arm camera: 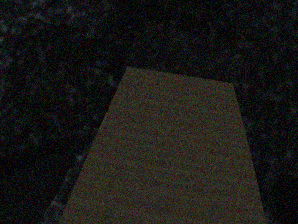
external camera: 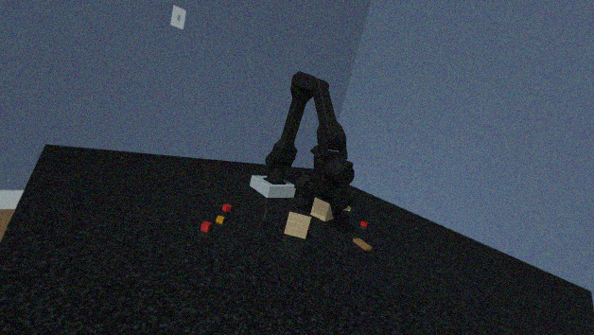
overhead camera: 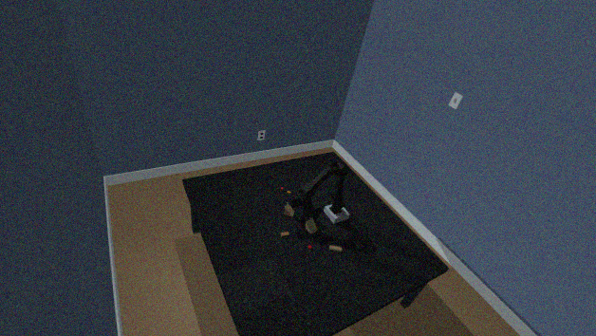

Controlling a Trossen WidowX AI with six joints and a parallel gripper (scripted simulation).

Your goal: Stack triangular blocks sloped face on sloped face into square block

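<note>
Now: gripper tip right at the tan triangular block. Also, from my gripper tip: orange cube (34 cm to the right, 3 cm behind, 2 cm below); then red cube (13 cm to the left, 8 cm ahead, 2 cm below); then thin tan piece (17 cm ahead, 2 cm below, 1 cm to the right).
</note>
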